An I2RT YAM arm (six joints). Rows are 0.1 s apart.
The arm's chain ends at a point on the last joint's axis. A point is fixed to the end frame.
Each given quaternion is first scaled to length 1.
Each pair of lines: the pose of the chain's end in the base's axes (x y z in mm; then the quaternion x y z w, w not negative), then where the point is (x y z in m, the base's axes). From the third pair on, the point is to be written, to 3 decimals.
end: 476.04 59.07 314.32 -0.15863 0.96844 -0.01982 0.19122
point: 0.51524 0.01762 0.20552
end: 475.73 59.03 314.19 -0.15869 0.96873 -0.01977 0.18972
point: 0.51460 0.01754 0.20529
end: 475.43 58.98 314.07 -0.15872 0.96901 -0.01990 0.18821
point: 0.514 0.017 0.205
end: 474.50 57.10 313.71 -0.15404 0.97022 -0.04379 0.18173
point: 0.512 0.010 0.207
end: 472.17 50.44 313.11 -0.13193 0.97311 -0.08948 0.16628
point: 0.504 -0.008 0.210
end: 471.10 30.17 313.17 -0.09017 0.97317 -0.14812 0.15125
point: 0.496 -0.042 0.217
